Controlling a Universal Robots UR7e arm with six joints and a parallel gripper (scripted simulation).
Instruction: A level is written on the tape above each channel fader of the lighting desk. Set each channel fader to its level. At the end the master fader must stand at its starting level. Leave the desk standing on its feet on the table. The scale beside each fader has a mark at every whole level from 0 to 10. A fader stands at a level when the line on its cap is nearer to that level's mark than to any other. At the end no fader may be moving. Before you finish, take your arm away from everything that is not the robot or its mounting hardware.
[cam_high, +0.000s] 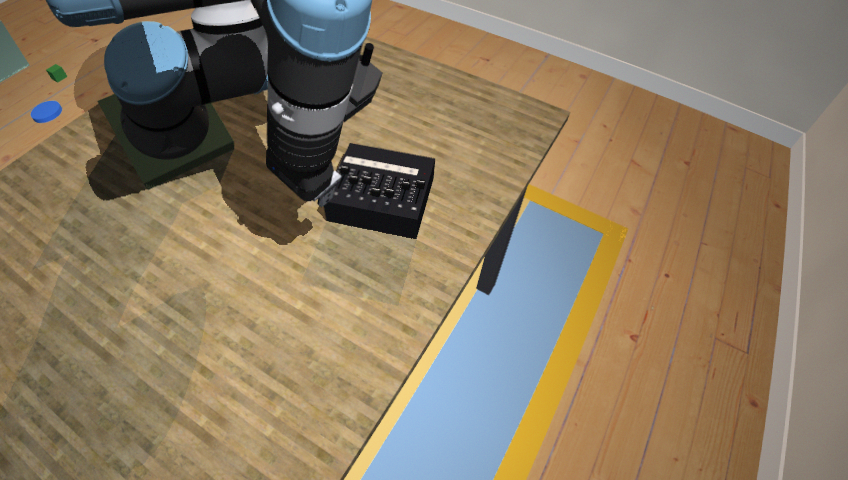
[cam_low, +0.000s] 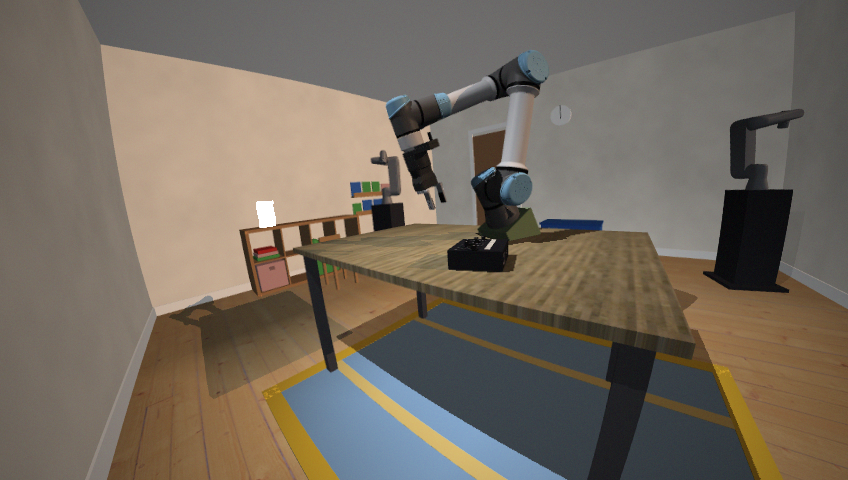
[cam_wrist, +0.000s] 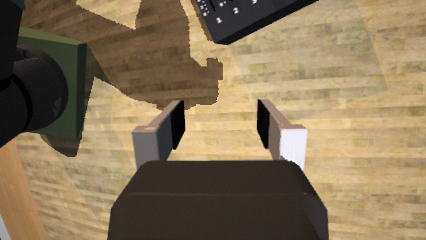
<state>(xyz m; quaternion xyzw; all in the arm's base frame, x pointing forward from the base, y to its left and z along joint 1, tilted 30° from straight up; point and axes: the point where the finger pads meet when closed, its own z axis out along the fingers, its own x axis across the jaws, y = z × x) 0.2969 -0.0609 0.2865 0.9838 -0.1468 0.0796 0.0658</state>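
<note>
The channel 5 fader cap lies 70 mm ahead of my hand, 120 mm to the left of it and 120 mm below it. From my hand the other things lie so: channel 6 fader cap 90 mm ahead, 140 mm to the left, 120 mm below; then master fader cap 110 mm ahead, 150 mm to the left, 120 mm below.
</note>
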